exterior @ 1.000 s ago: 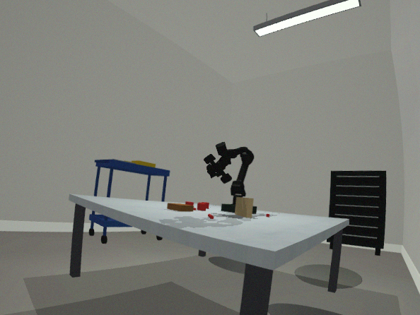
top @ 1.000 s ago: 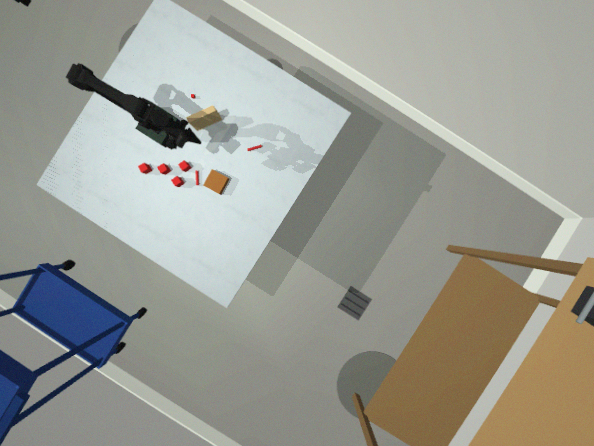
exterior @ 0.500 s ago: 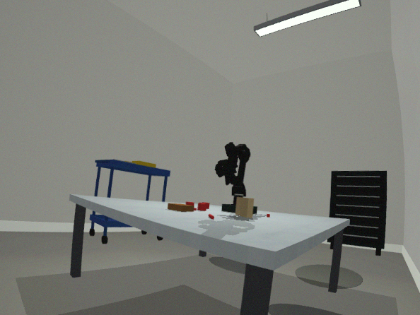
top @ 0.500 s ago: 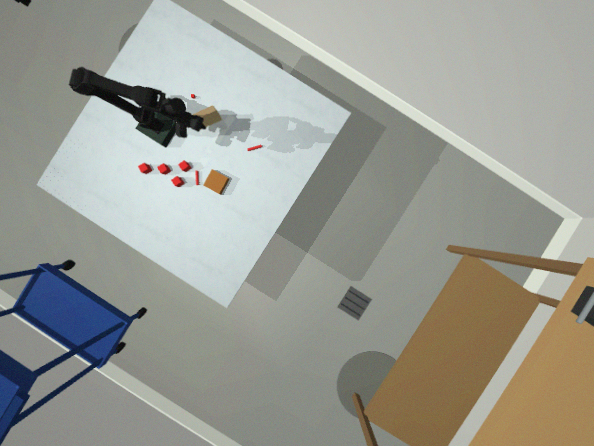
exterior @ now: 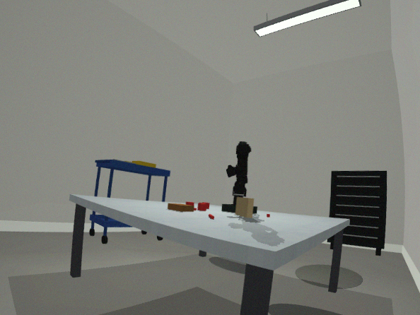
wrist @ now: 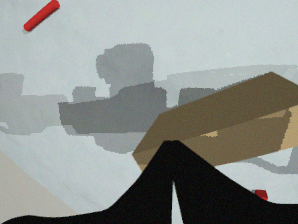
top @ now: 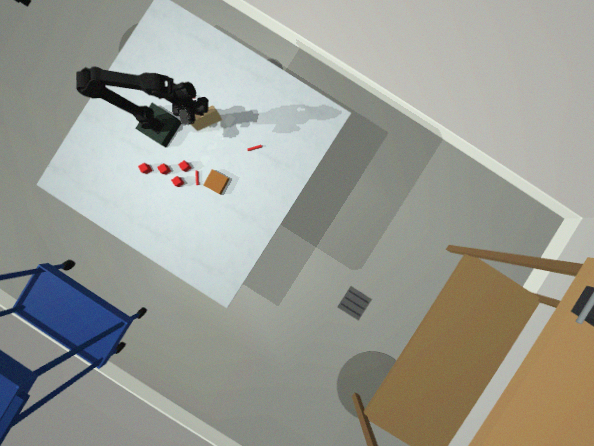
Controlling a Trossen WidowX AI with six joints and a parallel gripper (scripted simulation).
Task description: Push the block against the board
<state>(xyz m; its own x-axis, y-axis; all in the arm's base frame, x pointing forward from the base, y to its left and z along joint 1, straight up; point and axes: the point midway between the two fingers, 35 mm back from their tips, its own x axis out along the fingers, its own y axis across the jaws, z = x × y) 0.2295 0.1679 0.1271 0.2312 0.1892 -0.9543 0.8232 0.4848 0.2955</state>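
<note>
My gripper tip is 9 cm above the tan board and 4 cm past it. The rest, counted from my gripper tip: red bit: 19 cm behind, 13 cm below, 8 cm to the left; then orange square block: 25 cm to the right, 19 cm ahead, 12 cm below.
</note>
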